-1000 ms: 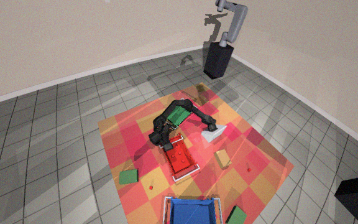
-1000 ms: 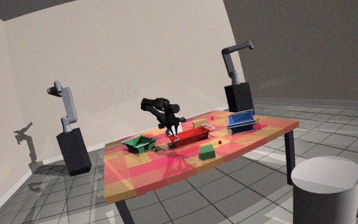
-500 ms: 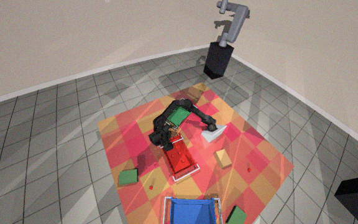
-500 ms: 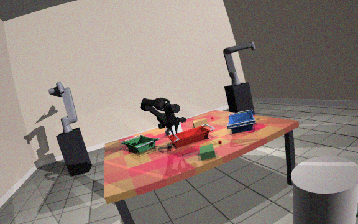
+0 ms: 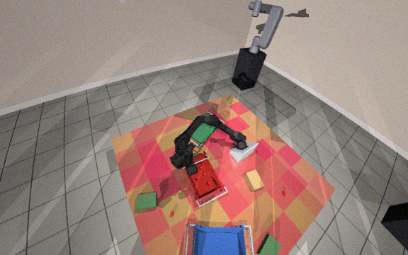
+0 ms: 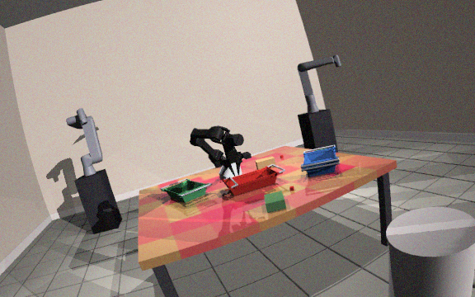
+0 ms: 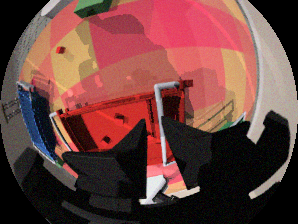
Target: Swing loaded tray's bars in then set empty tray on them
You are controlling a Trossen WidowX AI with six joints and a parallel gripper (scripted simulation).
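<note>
My gripper tip is now 280 mm to the left of the green tray, 270 mm past it and 60 mm above it. Also, from my gripper tip: tan block 380 mm behind, 270 mm to the left, 70 mm below.
</note>
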